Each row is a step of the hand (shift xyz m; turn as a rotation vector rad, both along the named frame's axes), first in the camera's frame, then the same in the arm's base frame.
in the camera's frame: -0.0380 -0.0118 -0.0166 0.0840 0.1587 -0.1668
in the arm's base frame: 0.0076 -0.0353 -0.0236 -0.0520 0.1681 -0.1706
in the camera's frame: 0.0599 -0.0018 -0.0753 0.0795 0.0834 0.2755
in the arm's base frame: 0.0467 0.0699 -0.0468 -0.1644 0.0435 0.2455
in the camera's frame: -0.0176 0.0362 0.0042 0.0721 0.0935 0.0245
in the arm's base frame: -0.0380 -0.0041 -0.0134 -0.0743 0.0936 0.0163
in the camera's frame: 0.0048 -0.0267 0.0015 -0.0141 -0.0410 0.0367
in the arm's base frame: 0.0241 -0.0054 0.0113 0.0179 -0.0351 0.0409
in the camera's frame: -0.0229 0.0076 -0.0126 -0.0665 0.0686 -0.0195
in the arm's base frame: -0.0073 -0.0155 -0.0211 -0.0692 -0.0322 -0.0607
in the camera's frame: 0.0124 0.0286 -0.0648 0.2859 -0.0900 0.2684
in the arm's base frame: 0.0039 0.0352 -0.0626 0.0427 0.1716 0.3614
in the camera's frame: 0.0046 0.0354 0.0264 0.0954 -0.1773 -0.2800
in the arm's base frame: -0.0407 0.0111 0.0140 0.2925 0.0835 -0.1626
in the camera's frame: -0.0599 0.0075 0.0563 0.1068 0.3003 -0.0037
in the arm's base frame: -0.0441 -0.0639 0.0281 -0.2366 0.2044 -0.0622
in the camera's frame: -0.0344 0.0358 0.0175 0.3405 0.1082 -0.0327
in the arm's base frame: -0.0471 -0.0224 -0.0069 0.0025 0.3554 0.0491
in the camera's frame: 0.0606 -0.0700 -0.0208 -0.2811 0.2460 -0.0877
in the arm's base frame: 0.0851 0.0348 0.0233 -0.2516 -0.1504 -0.2477
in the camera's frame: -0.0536 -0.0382 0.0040 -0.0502 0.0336 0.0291
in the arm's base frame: 0.0187 -0.0632 -0.0021 -0.0538 -0.0400 -0.0011
